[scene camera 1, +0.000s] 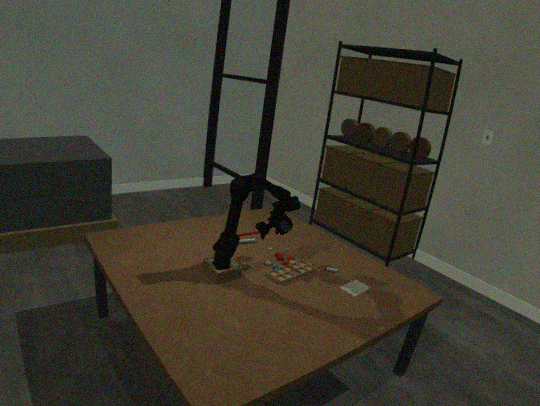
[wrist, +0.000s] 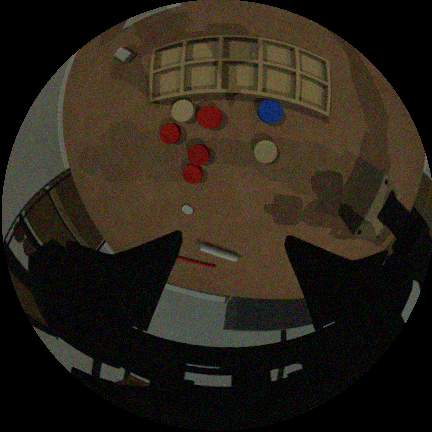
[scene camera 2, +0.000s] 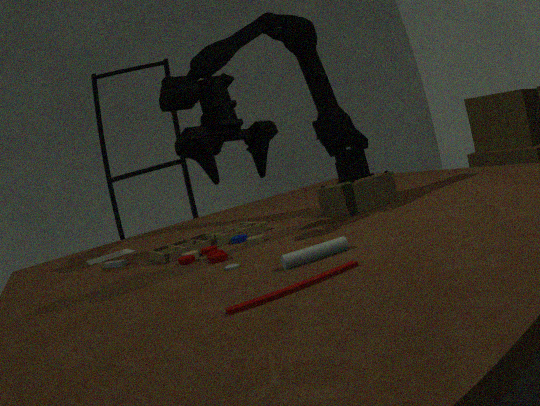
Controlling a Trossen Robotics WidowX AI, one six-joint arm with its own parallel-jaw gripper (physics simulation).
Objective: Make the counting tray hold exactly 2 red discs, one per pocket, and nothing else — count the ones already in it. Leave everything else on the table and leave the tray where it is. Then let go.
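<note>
The counting tray is tan, with two rows of pockets; in the wrist view its pockets look empty. Several red discs lie on the table beside it: one red disc close to its long side, another red disc to the left, and two more, a red disc and a red disc, almost touching. A blue disc and two cream discs lie near them. My gripper is open and empty, high above the table.
A small white disc, a white cylinder and a red rod lie on the table. A small pale block and a white sheet lie beyond the tray.
</note>
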